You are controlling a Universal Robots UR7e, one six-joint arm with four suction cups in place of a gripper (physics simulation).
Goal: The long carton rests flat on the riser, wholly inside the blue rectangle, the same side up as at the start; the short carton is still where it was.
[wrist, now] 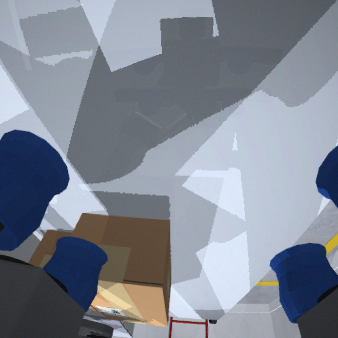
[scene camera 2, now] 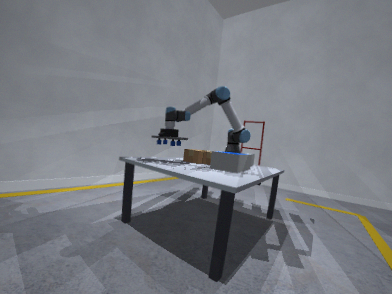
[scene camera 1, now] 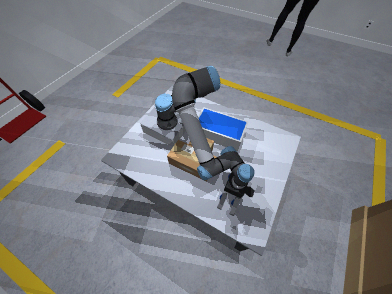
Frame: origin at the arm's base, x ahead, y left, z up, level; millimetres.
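Seen in the pictures: hand, its tool point: (wrist: 188, 224) (scene camera 2: 168, 144); arm's base, origin of its link: (wrist: 89, 324) (scene camera 1: 167, 121).
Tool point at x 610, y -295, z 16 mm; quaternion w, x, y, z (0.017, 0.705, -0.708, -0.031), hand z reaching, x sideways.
Note:
Pixels of each thing's middle, then the offset from my tool point to it. "spot": a spot on its surface instead.
- riser, middle of its body: (scene camera 1: 220, 128) (scene camera 2: 232, 160) 242 mm back, 442 mm left, 65 mm down
- grey box with a blue rectangle, a spot on its surface: (scene camera 1: 222, 123) spot: 233 mm back, 447 mm left, 5 mm down
- brown long carton, middle of its body: (wrist: 131, 281) (scene camera 1: 192, 160) (scene camera 2: 200, 156) 317 mm back, 111 mm left, 73 mm down
- brown short carton, middle of its body: (wrist: 71, 271) (scene camera 1: 201, 146) (scene camera 2: 213, 158) 308 mm back, 240 mm left, 73 mm down
The riser (scene camera 1: 221, 139) (scene camera 2: 231, 162) is a grey box with a blue rectangle (scene camera 1: 222, 123) on top, at the table's far side in scene camera 1. The brown long carton (scene camera 1: 185, 163) (scene camera 2: 193, 156) (wrist: 142, 245) lies on the table, apart from the riser. The brown short carton (scene camera 1: 209, 145) (scene camera 2: 206, 157) (wrist: 45, 246) is close beside it, between it and the riser, partly hidden by the arm in scene camera 1. My gripper (scene camera 1: 227, 199) (scene camera 2: 169, 142) (wrist: 187, 220) has four blue suction cups pointing down; it is open and empty, above the table, to one side of the cartons.
A grey panel (scene camera 1: 157, 134) stands by the arm's base. The arm passes over the cartons in scene camera 1. A red cart (scene camera 1: 22, 125) (scene camera 2: 254, 121) and a big cardboard box (scene camera 1: 377, 250) stand off the table. A person's legs (scene camera 1: 299, 25) show behind.

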